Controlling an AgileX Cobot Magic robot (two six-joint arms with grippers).
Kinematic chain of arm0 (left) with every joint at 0, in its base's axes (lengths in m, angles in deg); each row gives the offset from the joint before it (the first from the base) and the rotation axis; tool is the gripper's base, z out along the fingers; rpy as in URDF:
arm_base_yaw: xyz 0 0 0.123 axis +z
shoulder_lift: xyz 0 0 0 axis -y
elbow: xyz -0.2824 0 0.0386 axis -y
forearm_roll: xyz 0.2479 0 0.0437 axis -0.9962 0 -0.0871
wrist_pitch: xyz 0 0 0 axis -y
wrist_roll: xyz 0.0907 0 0.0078 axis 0.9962 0 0.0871
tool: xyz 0 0 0 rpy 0 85 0
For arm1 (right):
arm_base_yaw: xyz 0 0 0.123 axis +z
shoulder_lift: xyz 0 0 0 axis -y
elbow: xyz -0.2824 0 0.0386 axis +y
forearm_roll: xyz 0.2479 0 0.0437 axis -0.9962 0 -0.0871
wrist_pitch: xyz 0 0 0 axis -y
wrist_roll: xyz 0.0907 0 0.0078 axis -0.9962 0 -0.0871
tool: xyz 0 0 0 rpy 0 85 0
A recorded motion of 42 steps. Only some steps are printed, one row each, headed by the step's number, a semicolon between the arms.
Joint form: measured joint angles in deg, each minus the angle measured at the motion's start. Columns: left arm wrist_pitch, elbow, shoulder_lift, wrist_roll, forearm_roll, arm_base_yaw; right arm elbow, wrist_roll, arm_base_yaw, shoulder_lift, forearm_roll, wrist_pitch.
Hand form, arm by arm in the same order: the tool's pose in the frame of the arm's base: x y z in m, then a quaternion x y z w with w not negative. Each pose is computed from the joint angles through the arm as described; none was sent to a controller.
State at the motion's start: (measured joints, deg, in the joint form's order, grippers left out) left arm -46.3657 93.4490 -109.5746 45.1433 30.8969 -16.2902; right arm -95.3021 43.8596 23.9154 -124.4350 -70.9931 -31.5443
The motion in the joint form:
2: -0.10 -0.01 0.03 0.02 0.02 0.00; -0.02 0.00 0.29 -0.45 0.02 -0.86
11: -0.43 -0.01 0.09 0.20 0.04 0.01; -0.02 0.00 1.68 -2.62 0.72 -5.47
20: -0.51 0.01 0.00 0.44 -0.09 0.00; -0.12 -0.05 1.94 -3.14 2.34 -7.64
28: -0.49 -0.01 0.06 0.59 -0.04 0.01; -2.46 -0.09 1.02 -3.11 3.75 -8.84
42: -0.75 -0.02 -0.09 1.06 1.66 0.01; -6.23 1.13 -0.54 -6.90 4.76 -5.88
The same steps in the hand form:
2: 0.4048 -0.1537 0.2817 0.36771 0.85807 -0.16225 0.31967; 0.4312 0.2445 0.2019 -0.12077 0.86043 0.39166 0.30277
11: 0.4042 -0.1536 0.2820 0.36991 0.85765 -0.16282 0.31795; 0.4208 0.2589 0.1827 -0.15053 0.86468 0.40671 0.25348
20: 0.4044 -0.1537 0.2813 0.37255 0.85712 -0.16153 0.31694; 0.4167 0.2616 0.1775 -0.17047 0.86610 0.40654 0.23565
28: 0.4042 -0.1536 0.2817 0.37334 0.85653 -0.16136 0.31771; 0.4239 0.2572 0.1884 -0.18250 0.86030 0.40581 0.24880
42: 0.4039 -0.1554 0.2813 0.36996 0.85575 -0.17359 0.31733; 0.4467 0.2483 0.1737 -0.17428 0.86450 0.38119 0.27741

